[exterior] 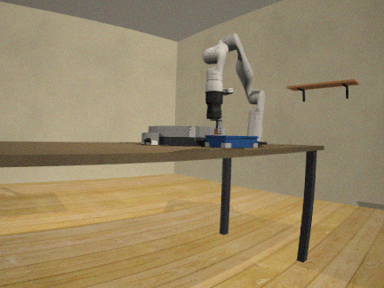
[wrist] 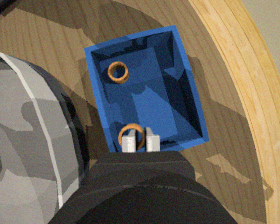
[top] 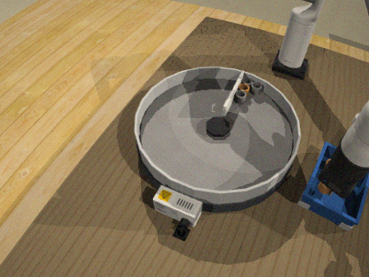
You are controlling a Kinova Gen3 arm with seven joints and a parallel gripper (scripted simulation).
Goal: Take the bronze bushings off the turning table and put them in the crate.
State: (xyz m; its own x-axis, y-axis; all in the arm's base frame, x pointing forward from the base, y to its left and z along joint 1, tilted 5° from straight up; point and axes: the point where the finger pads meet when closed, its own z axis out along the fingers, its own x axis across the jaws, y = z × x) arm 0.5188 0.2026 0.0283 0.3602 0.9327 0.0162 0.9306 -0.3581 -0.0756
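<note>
The blue crate lies 50 mm below my hand, 50 mm behind it and 30 mm to the left of it. From my hand the other things lie so: turning table 310 mm to the right, 60 mm behind, 20 mm below.
</note>
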